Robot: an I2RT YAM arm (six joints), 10 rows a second.
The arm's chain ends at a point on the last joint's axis. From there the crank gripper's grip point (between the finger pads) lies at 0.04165 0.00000 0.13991 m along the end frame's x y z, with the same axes.
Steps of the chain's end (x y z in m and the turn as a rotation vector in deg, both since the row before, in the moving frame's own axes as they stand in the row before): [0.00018 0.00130 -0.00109 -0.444 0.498 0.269]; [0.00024 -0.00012 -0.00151 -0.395 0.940 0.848]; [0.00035 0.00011 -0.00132 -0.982 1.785 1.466]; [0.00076 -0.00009 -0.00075 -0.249 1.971 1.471]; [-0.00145 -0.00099 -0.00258 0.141 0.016 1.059]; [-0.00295 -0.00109 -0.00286 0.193 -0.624 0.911]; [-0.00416 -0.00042 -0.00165 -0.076 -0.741 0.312]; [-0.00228 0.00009 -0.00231 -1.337 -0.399 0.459]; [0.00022 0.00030 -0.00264 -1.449 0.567 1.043]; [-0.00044 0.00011 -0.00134 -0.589 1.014 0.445]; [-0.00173 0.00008 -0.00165 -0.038 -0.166 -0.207]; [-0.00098 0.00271 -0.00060 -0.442 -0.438 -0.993]
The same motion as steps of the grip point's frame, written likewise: [0.00139 0.00258 -0.00146 -0.444 0.498 0.269]; [0.00252 0.00148 -0.00222 -0.395 0.940 0.848]; [0.00464 0.00362 -0.00271 -0.982 1.785 1.466]; [0.00553 0.00165 -0.00227 -0.249 1.971 1.471]; [-0.00141 -0.00056 -0.00259 0.141 0.016 1.059]; [-0.00448 -0.00091 -0.00241 0.193 -0.624 0.911]; [-0.00597 -0.00001 -0.00112 -0.076 -0.741 0.312]; [-0.00327 0.00369 -0.00207 -1.337 -0.399 0.459]; [0.00156 0.00460 -0.00311 -1.449 0.567 1.043]; [0.00202 0.00188 -0.00211 -0.589 1.014 0.445]; [-0.00214 0.00002 -0.00153 -0.038 -0.166 -0.207]; [-0.00205 0.00308 -0.00029 -0.442 -0.438 -0.993]
